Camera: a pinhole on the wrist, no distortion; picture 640 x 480 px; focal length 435.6 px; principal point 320.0 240.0 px. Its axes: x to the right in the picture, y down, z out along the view. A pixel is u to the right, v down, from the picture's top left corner.
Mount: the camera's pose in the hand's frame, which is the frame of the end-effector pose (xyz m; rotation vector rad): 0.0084 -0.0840 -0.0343 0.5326 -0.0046 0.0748
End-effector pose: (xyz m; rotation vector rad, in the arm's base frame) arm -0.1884 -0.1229 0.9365 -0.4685 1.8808 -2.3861
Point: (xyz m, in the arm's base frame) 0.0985 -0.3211 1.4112
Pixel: 189.4 158.9
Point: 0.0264 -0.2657 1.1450
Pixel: 109.0 321.6
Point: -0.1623 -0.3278 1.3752
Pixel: 410.1 147.1
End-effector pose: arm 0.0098 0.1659 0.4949 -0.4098 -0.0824 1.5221
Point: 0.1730 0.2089 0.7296
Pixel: 305.5 212.3
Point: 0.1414 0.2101 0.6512
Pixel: 341.8 233.6
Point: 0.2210 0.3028 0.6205
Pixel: 572.4 37.1
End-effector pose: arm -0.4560 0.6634 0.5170 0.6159 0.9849 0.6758
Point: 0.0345 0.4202 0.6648
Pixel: 261.6 429.3
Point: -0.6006 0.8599 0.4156
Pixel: behind the camera
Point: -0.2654 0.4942 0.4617
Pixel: 256.0 267.1
